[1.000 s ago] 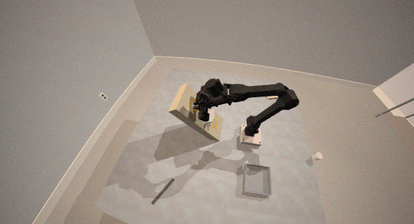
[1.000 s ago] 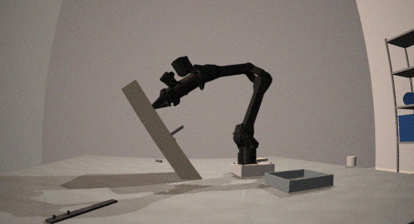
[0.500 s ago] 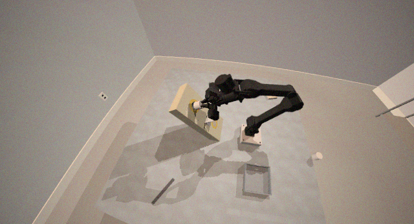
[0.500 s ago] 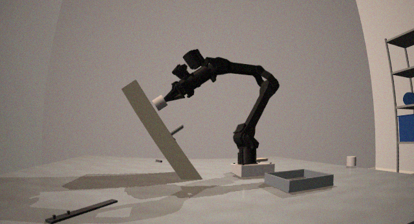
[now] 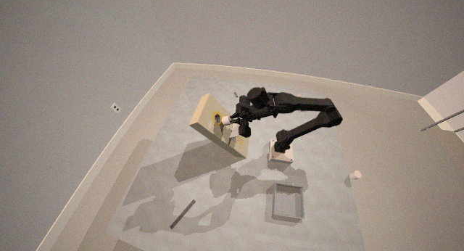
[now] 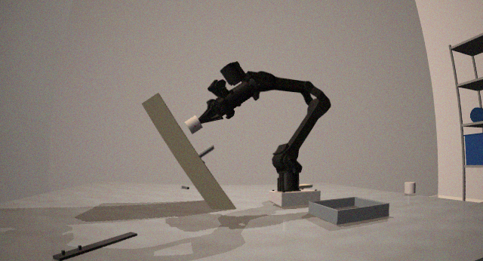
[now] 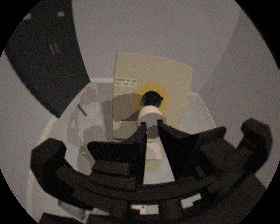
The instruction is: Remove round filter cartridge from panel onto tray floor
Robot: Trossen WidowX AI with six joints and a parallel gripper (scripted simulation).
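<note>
My gripper tip is now 10 mm short of the white round filter cartridge and 10 mm above it. From my gripper tip the other things lie so: tan service panel: 30 mm ahead, 90 mm below; then small white cup: 780 mm behind, 80 mm to the left, 240 mm below; then grey tray: 370 mm behind, 270 mm to the left, 250 mm below.
</note>
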